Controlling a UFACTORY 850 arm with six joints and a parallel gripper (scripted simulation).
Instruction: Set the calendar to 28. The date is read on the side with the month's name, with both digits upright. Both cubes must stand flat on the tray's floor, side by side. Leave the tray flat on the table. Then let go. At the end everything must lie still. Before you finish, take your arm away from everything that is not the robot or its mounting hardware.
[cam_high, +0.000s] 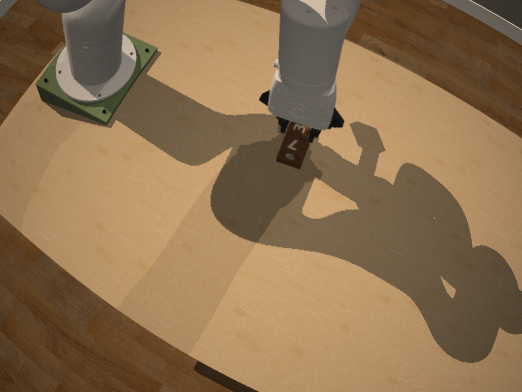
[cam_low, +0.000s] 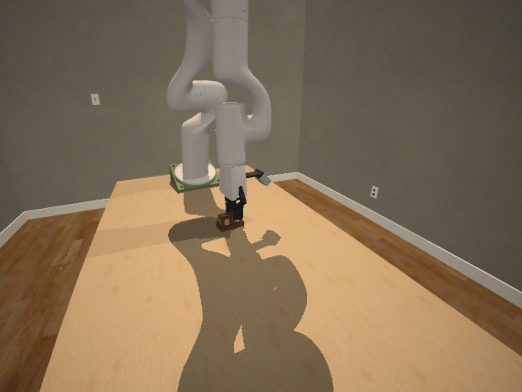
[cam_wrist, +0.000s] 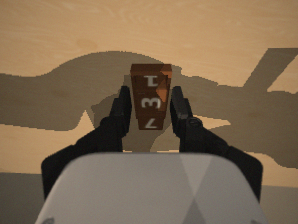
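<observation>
Now: hand 40 mm above the tray and 20 mm to the left of it.
</observation>
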